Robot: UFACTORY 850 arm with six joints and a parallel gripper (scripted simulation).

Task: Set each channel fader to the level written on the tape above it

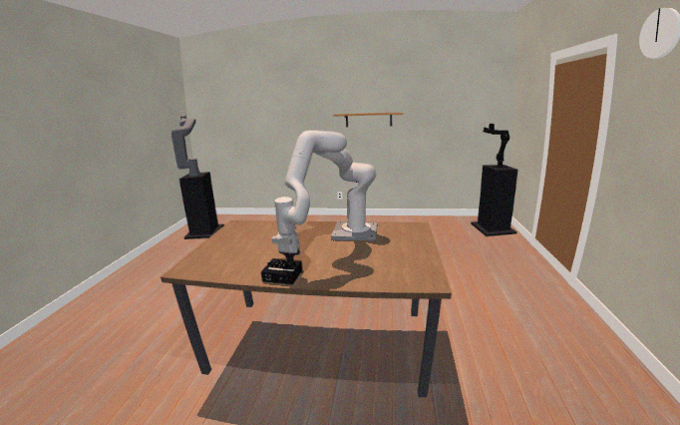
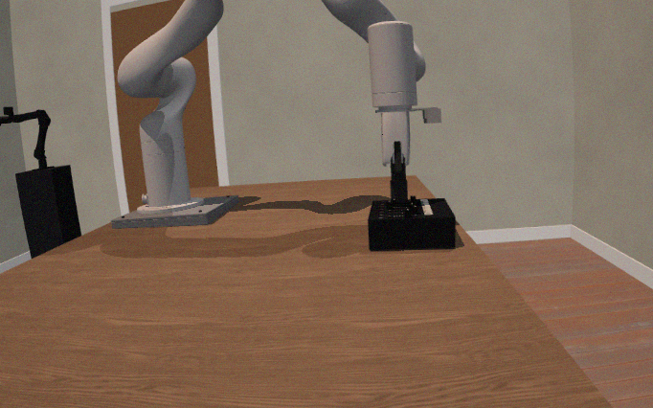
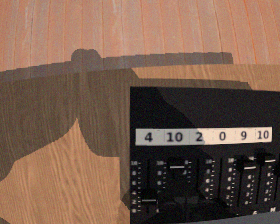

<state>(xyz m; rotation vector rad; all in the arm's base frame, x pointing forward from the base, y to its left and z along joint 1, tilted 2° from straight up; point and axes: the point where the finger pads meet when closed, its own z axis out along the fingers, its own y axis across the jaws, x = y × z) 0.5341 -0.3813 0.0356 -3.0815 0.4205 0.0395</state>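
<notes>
Right now my hand is 20 mm past the master fader, 110 mm to the left of it and 10 mm above it.
</notes>
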